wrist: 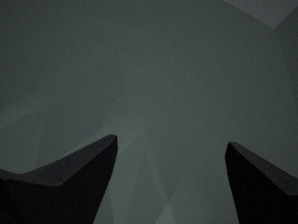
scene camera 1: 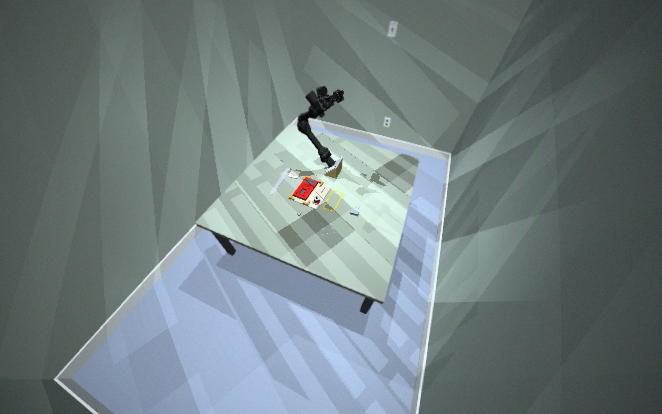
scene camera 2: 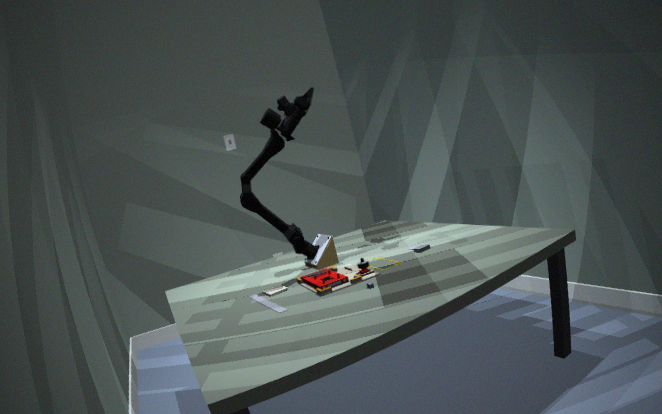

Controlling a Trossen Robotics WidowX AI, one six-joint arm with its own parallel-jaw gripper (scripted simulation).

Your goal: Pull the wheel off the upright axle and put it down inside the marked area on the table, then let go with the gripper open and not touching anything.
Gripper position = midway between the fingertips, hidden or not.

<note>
My gripper [scene camera 2: 312, 89] is open, holding nothing.
My gripper also shows in the wrist view [wrist: 173, 146].
</note>
